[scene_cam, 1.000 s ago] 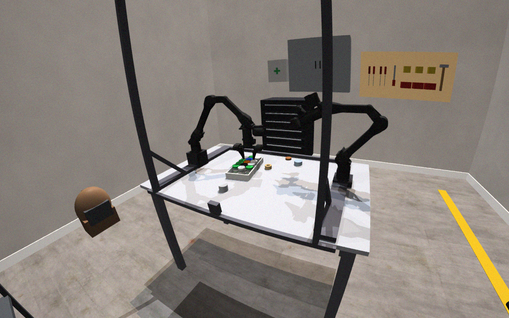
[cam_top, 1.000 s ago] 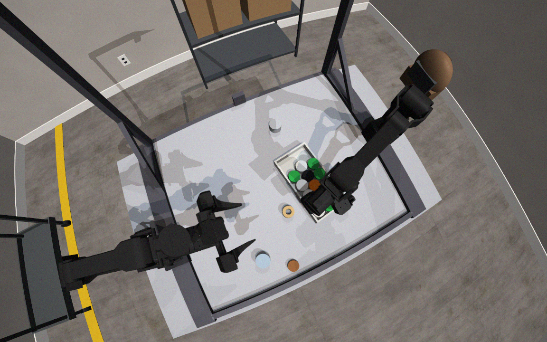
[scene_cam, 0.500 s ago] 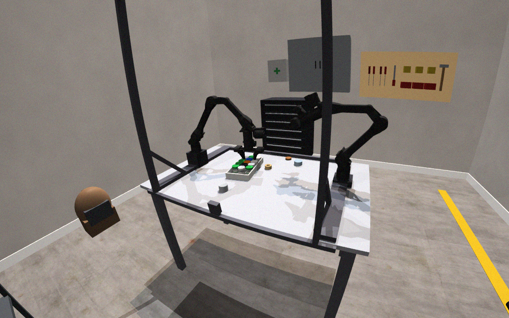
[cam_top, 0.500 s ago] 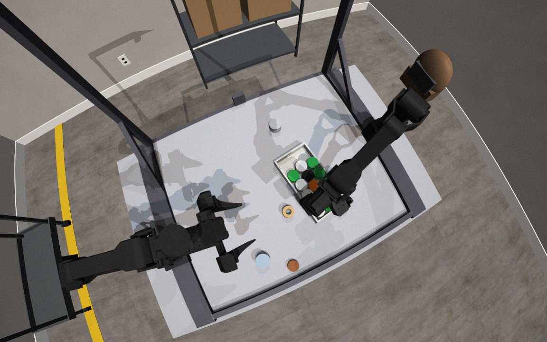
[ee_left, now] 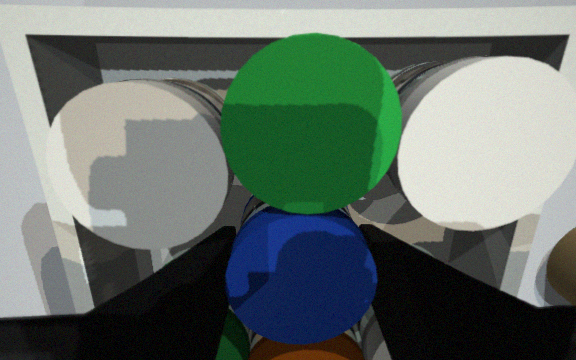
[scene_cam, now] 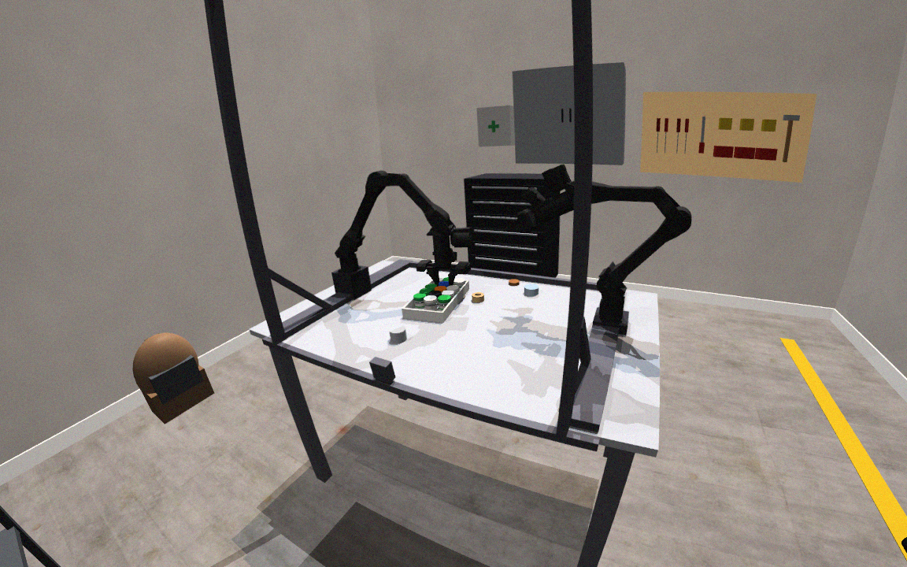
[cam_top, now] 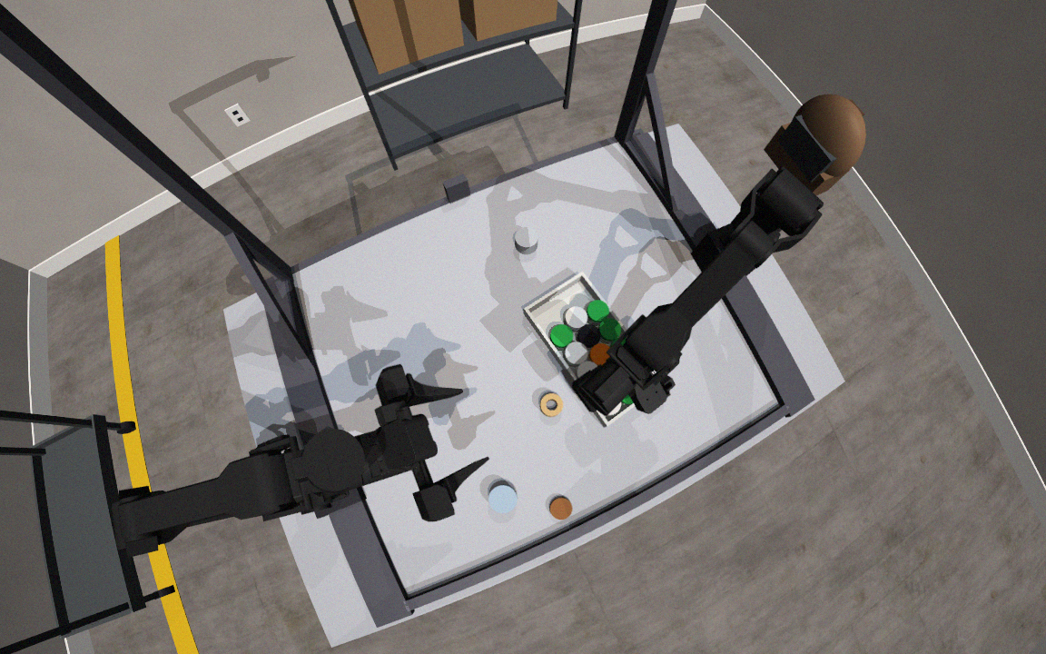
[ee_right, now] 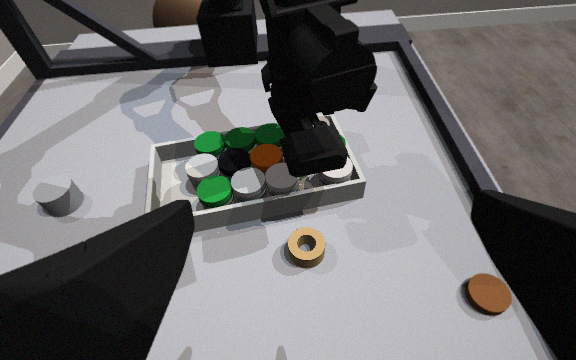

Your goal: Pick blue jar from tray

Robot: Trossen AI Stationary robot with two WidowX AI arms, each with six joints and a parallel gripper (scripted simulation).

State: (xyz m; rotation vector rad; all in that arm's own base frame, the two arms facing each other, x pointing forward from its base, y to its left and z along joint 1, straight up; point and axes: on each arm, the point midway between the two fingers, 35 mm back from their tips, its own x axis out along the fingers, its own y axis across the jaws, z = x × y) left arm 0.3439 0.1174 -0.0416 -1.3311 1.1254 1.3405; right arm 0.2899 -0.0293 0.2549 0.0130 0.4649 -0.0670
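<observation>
My left gripper is now 5 cm past the orange jar, 3 cm above it and 1 cm to the left of it. Also, from my left hand: pale blue disc (30 cm to the right, 9 cm ahead, 4 cm below); blue jar (3 cm below); brown disc (21 cm to the right, 16 cm ahead, 5 cm below).
</observation>
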